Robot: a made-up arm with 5 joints. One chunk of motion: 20 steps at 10 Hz.
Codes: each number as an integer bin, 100 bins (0 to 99) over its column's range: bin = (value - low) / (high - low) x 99, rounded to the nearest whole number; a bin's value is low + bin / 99 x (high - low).
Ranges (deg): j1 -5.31..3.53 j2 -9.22..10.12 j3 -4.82..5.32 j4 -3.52..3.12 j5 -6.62..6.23
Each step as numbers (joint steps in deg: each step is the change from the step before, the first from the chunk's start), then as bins.
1 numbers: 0.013 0.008 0.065 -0.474 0.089
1 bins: 60 47 48 45 52
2 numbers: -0.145 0.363 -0.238 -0.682 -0.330
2 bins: 58 49 45 42 48
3 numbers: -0.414 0.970 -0.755 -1.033 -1.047
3 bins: 55 52 40 37 43
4 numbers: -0.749 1.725 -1.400 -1.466 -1.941
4 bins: 51 56 33 31 36
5 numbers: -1.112 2.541 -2.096 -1.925 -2.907
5 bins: 47 60 27 24 29
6 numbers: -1.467 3.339 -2.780 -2.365 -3.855
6 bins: 43 64 20 17 21
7 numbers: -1.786 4.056 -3.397 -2.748 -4.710
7 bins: 39 68 14 12 15
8 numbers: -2.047 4.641 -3.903 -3.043 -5.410
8 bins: 37 71 9 7 9
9 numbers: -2.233 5.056 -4.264 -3.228 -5.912
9 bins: 34 73 5 4 5
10 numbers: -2.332 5.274 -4.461 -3.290 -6.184
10 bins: 33 74 4 3 3
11 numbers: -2.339 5.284 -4.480 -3.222 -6.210
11 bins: 33 74 3 4 3
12 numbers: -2.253 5.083 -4.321 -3.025 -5.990
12 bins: 34 73 5 7 5
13 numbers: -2.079 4.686 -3.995 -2.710 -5.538
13 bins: 36 71 8 12 8
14 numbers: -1.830 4.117 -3.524 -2.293 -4.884
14 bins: 39 68 13 18 13
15 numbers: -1.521 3.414 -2.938 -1.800 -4.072
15 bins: 42 65 18 26 20
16 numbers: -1.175 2.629 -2.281 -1.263 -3.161
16 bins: 46 61 25 34 27
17 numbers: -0.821 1.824 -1.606 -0.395 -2.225
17 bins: 50 57 31 47 34
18 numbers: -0.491 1.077 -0.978 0.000 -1.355
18 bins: 54 53 38 52 41
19 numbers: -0.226 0.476 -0.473 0.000 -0.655
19 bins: 57 50 42 52 46
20 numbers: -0.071 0.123 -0.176 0.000 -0.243
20 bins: 59 48 45 52 49
